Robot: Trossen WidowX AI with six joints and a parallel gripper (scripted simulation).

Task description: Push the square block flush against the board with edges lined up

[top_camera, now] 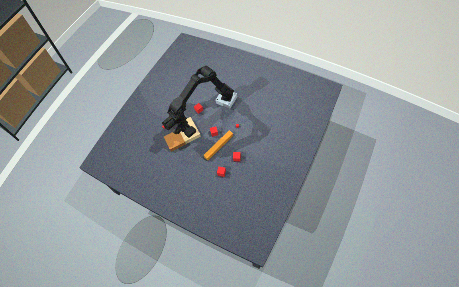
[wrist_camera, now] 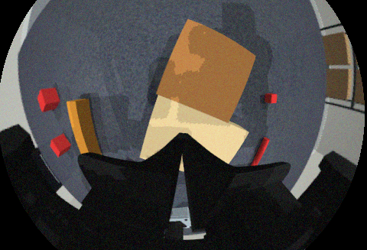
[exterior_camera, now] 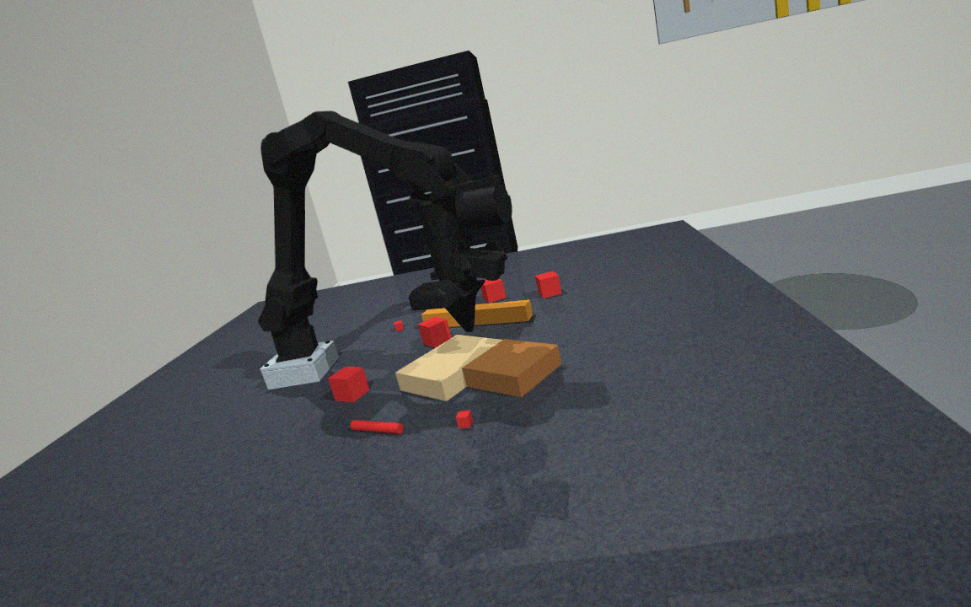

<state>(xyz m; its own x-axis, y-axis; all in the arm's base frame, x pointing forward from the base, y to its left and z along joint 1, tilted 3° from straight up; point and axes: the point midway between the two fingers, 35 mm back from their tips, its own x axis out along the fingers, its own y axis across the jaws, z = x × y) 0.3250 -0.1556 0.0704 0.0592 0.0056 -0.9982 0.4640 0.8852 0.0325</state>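
Right now the tan block is 5 cm below my gripper tip and 4 cm behind it. Round my gripper tip: red rod 15 cm behind, 13 cm to the right, 6 cm below; then orange board 21 cm to the left, 5 cm below, 1 cm ahead; then brown square block 6 cm to the right, 5 cm below, 5 cm ahead.
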